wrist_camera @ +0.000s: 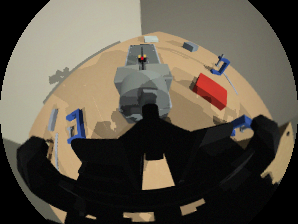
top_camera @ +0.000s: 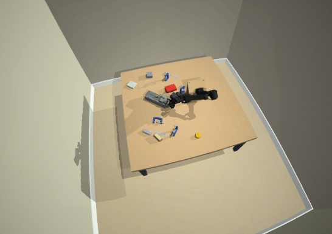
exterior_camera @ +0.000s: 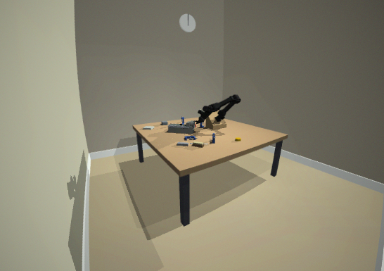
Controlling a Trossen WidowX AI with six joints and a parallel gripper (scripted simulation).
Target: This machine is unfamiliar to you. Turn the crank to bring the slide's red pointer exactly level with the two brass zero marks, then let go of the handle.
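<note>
My gripper tip is 1 cm past the dark crank handle, 1 cm to the right of it and 2 cm below it. From my gripper tip the other things lie so: red pointer (12 cm ahead, 10 cm to the right, 1 cm below); tan block (20 cm ahead, 33 cm to the left, 8 cm below); yellow disc (18 cm behind, 41 cm to the left, 9 cm below).
</note>
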